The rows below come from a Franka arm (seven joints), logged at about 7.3 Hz.
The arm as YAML. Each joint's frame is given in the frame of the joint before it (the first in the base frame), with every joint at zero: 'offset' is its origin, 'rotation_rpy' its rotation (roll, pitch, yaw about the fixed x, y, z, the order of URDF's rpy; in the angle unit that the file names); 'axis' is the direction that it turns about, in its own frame. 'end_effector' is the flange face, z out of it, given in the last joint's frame.
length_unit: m
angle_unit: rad
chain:
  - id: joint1
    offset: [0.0, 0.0, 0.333]
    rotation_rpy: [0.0, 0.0, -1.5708]
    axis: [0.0, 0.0, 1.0]
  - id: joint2
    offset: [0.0, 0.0, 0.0]
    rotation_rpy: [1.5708, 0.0, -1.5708]
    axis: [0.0, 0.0, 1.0]
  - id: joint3
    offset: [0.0, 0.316, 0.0]
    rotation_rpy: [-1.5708, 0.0, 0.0]
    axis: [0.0, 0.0, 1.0]
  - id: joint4
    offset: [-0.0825, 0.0, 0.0]
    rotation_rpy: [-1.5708, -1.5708, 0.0]
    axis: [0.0, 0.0, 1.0]
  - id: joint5
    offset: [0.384, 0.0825, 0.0]
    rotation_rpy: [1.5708, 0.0, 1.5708]
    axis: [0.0, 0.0, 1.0]
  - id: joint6
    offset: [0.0, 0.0, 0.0]
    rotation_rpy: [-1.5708, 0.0, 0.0]
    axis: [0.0, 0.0, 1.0]
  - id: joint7
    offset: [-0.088, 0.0, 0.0]
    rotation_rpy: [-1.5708, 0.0, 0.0]
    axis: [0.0, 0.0, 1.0]
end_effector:
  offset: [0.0, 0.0, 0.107]
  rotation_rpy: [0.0, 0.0, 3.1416]
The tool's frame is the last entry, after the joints.
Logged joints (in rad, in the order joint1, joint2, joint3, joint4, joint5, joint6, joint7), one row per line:
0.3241 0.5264 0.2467 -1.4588 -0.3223 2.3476 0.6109
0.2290 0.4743 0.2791 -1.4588 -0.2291 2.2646 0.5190
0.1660 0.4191 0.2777 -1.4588 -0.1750 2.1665 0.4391
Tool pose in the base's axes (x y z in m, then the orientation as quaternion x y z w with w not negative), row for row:
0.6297 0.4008 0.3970 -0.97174 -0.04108 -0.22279 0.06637
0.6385 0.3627 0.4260 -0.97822 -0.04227 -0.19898 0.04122
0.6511 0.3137 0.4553 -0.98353 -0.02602 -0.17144 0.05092
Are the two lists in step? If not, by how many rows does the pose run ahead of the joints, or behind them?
The pose runs 1 row behind the joints: the pose in row i belongs to the joints in row i - 1.
